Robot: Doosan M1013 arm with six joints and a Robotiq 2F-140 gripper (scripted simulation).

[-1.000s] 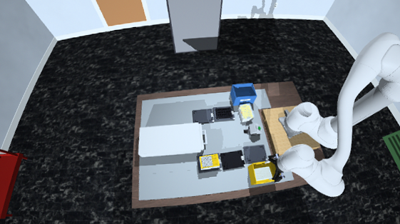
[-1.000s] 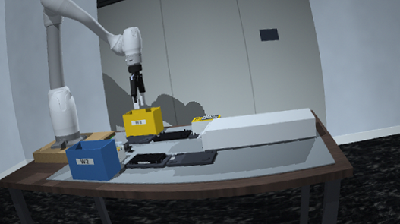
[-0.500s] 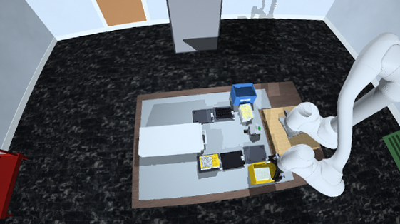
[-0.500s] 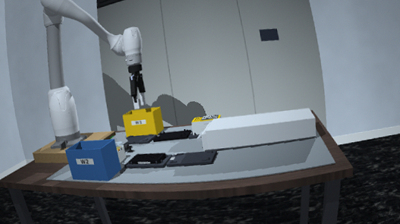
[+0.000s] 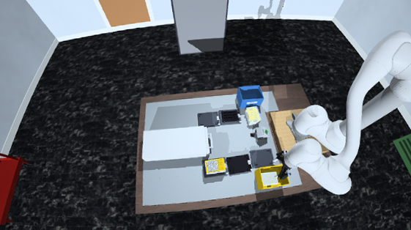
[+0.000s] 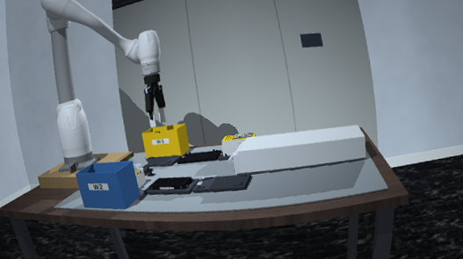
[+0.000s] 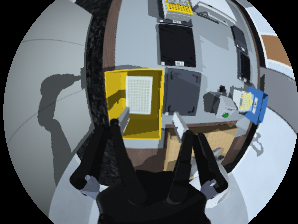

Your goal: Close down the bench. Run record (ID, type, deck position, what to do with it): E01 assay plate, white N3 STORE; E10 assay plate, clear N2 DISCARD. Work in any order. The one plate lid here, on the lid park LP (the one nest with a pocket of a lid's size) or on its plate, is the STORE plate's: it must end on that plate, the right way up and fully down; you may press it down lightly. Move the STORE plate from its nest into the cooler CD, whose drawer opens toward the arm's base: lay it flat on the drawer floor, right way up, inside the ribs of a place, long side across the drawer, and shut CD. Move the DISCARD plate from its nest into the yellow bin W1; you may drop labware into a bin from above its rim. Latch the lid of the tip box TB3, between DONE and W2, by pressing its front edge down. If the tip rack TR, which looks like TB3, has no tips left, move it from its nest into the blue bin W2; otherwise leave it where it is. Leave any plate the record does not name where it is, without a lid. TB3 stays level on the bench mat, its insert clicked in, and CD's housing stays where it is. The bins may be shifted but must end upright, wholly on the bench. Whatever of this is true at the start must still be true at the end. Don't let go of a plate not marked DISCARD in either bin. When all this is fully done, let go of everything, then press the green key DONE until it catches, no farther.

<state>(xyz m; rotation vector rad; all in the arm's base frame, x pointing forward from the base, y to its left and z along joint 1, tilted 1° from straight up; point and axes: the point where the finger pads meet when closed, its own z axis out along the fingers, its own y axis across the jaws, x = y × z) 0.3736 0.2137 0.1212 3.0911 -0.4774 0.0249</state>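
Now: hand 9 cm past the green key DONE, 27 cm to the left of it and 10 cm above it. From my hand the other things lie so: pale plate: 2 cm ahead, 4 cm to the left, 16 cm below; yellow bin W1: 1 cm ahead, 4 cm to the left, 13 cm below; grey nest: 11 cm to the right, 17 cm below.
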